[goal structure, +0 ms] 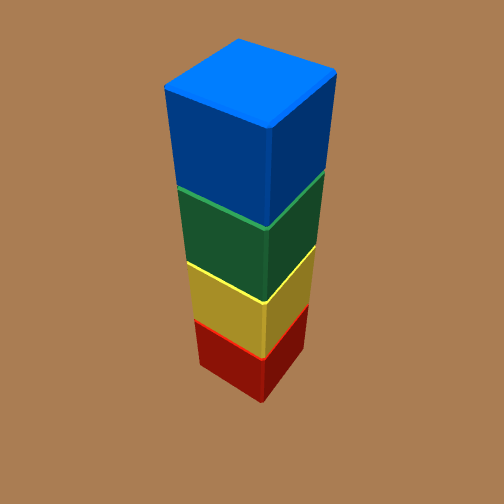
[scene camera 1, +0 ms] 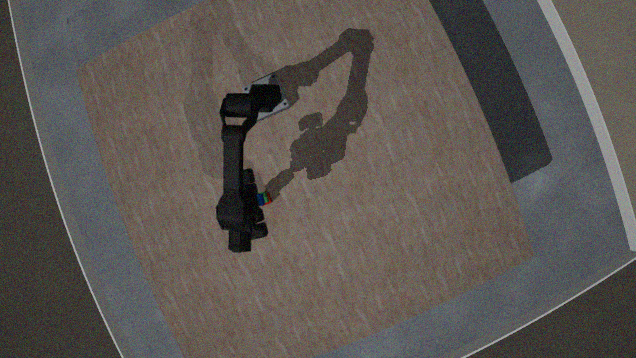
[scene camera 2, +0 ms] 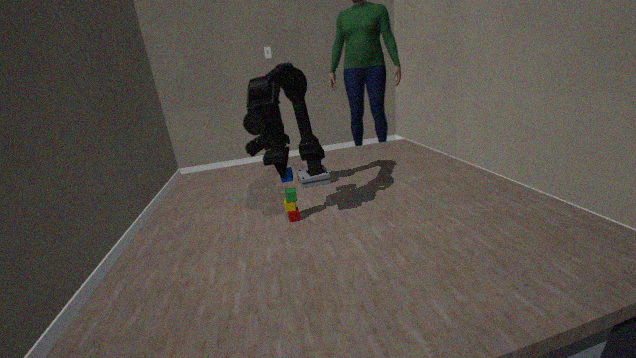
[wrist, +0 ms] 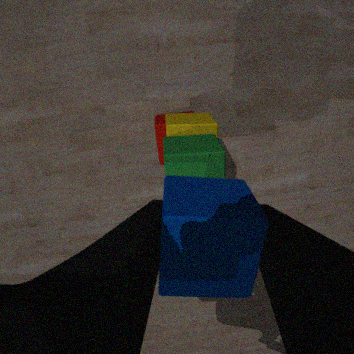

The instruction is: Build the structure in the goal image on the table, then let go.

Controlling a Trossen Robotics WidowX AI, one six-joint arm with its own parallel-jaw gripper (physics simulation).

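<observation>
My gripper (scene camera 2: 286, 176) (wrist: 208, 213) is shut on the blue cube (scene camera 1: 261, 199) (scene camera 2: 287, 175) (wrist: 207, 240) and holds it in the air, a little above the stack in scene camera 2. The stack has a red cube (scene camera 1: 269, 198) (scene camera 2: 294, 215) (wrist: 160, 140) on the table (scene camera 2: 350, 280), a yellow cube (scene camera 2: 290, 205) (wrist: 191, 124) on it and a green cube (scene camera 1: 265, 198) (scene camera 2: 290, 195) (wrist: 194, 156) on top. The yellow cube sits a little to one side of the red one. In the wrist view the blue cube hides part of the green cube's near side.
The arm's pale base plate (scene camera 1: 274, 111) (scene camera 2: 315, 181) stands on the table behind the stack in scene camera 2. The arm's shadow lies across the table beside the cubes. A person in a green top (scene camera 2: 363, 40) stands beyond the table's far side.
</observation>
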